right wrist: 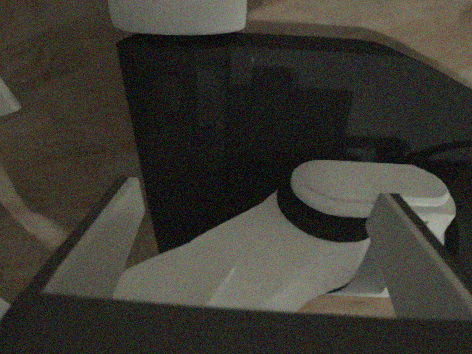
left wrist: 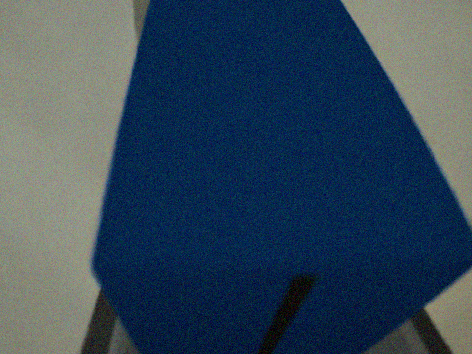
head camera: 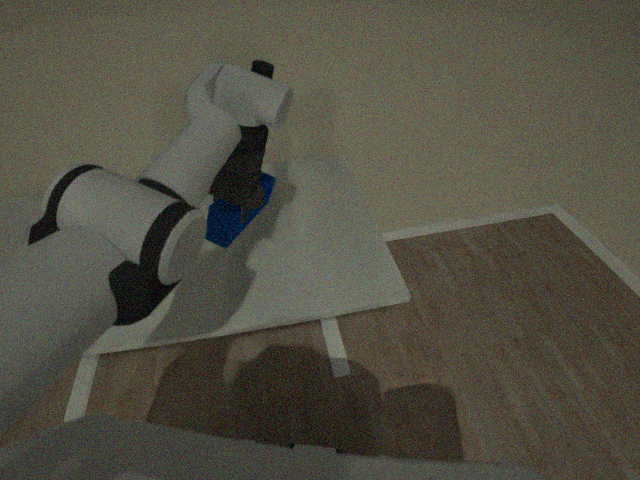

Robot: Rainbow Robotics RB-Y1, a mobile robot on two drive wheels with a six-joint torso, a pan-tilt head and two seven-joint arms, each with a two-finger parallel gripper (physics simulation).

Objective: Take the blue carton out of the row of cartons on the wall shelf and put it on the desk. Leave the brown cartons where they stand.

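Places are measured from the robot's base along level axes (x left, y down, z back), in millimetres.
Where they show: right gripper, between the fingertips: [right wrist: 256,201].
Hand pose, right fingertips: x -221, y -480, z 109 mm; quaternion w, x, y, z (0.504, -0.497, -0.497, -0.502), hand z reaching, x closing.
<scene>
After its pixels a point has its place.
The blue carton [head camera: 223,222] {x 211, y -1020, z -368 mm} [left wrist: 280,150] {x 218, y -1025, z -370 mm} is held tilted in my left gripper [head camera: 249,204] [left wrist: 265,320], which is shut on it. In the head camera the carton appears over the left part of the white desk [head camera: 330,258] {x 6, y -721, z -547 mm}, with a shadow on the desk top beside it. It looks raised above the top, but the height of the gap is hard to tell. In the left wrist view the carton covers most of the picture, with pale desk surface on both sides. My right gripper [right wrist: 256,201] {x -221, y -480, z 109 mm} is open and empty. The wall shelf and the brown cartons do not show.
The desk's near edge runs across the middle of the head view, with a white desk foot [head camera: 336,356] below it. Wooden floor [head camera: 496,320] {x -945, y -1, z -781 mm} lies at the right, bordered by a white baseboard [head camera: 465,220] {x -912, y -82, z -1513 mm}. The robot's own black and white body fills much of the right wrist view.
</scene>
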